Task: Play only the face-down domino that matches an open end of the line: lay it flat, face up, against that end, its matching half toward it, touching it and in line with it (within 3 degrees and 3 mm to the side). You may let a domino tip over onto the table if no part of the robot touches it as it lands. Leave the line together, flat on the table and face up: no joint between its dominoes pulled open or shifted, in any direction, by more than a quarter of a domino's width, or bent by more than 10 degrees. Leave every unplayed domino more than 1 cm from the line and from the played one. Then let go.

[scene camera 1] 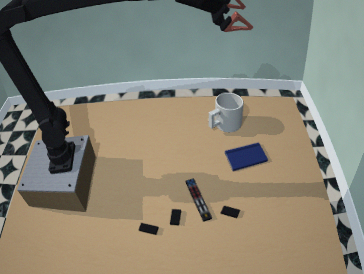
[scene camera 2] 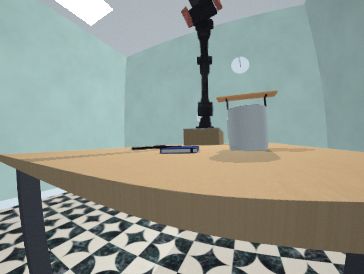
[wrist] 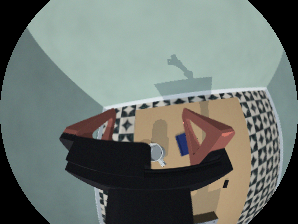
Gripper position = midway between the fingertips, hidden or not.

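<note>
The gripper (wrist: 149,111) is visible. A white mug (scene camera 2: 247,125) is visible as well; the mug (scene camera 1: 228,114) appears again here.
</note>
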